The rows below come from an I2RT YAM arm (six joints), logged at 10 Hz.
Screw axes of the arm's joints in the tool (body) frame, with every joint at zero. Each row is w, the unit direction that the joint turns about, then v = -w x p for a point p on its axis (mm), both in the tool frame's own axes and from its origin. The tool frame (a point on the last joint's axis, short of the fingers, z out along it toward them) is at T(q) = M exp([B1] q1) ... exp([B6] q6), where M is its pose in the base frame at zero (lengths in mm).
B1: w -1 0 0 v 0 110.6 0
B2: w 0 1 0 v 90.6 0 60
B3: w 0 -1 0 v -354.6 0 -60
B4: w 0 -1 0 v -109.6 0 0
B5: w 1 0 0 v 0 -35.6 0
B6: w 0 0 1 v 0 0 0
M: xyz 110.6 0 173.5 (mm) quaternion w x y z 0.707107 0 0.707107 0
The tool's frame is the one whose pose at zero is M.
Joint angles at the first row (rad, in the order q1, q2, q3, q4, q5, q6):
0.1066 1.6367 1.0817 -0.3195 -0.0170 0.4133
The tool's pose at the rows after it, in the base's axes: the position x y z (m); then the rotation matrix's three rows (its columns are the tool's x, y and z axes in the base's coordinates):
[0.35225 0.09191 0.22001], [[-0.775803 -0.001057 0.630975], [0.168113 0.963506 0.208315], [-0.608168 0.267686 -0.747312]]
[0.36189 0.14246 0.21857], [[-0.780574 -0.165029 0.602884], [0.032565 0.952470 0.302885], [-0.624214 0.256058 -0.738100]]
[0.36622 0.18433 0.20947], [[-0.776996 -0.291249 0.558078], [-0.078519 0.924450 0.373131], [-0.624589 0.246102 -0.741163]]
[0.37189 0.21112 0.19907], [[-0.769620 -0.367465 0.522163], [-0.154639 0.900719 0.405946], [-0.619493 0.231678 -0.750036]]
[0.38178 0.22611 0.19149], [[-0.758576 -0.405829 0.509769], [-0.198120 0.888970 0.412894], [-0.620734 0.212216 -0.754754]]
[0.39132 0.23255 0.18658], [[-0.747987 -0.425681 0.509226], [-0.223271 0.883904 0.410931], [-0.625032 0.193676 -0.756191]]
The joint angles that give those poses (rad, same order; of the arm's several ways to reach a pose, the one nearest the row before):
0.2508 1.6852 1.1481 -0.3081 -0.0452 0.3637
0.3691 1.7752 1.2438 -0.3012 -0.0650 0.3180
0.4587 1.8633 1.3197 -0.2954 -0.0876 0.2783
0.5079 1.9423 1.3880 -0.2997 -0.1009 0.2428
0.5266 2.0109 1.4570 -0.3073 -0.1009 0.2127
0.5285 2.0590 1.5089 -0.3130 -0.0982 0.1863

